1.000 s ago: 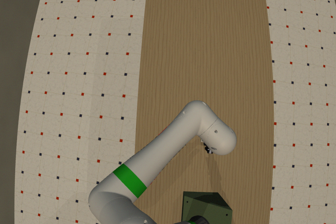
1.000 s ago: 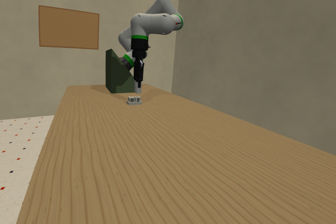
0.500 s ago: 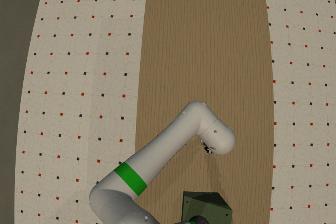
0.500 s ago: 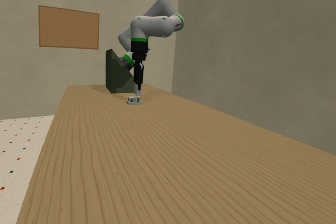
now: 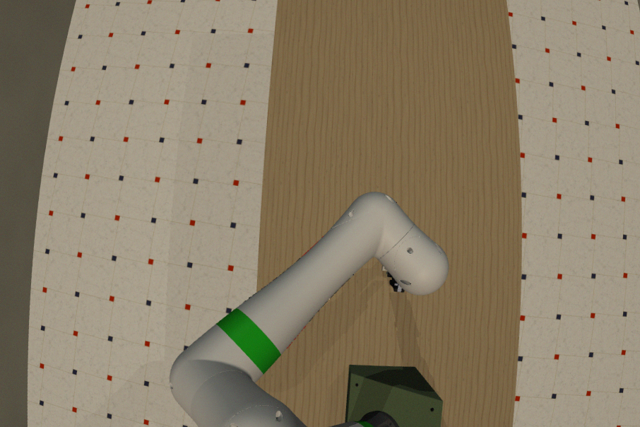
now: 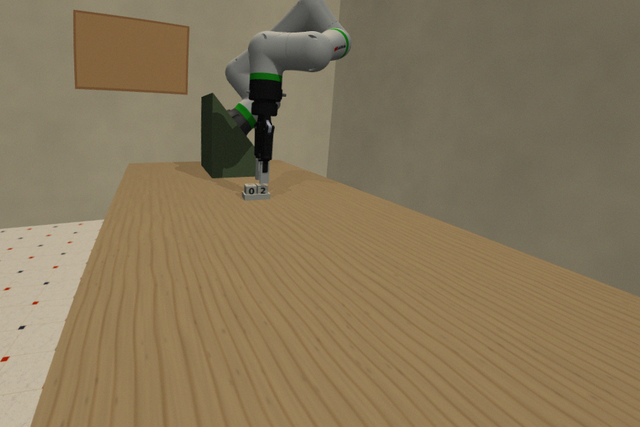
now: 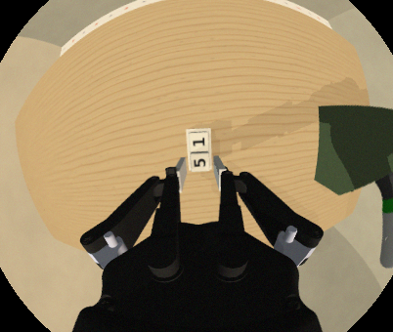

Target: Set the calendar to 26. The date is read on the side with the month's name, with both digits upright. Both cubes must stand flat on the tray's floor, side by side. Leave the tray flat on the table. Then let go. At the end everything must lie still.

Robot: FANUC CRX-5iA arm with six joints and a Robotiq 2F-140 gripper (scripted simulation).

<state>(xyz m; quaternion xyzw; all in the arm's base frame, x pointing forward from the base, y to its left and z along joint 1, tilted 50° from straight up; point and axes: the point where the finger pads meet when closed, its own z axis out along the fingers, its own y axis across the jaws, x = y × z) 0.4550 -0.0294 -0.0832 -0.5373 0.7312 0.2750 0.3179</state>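
Now: the calendar tray 7 cm below my hand and 2 cm to the right of it.
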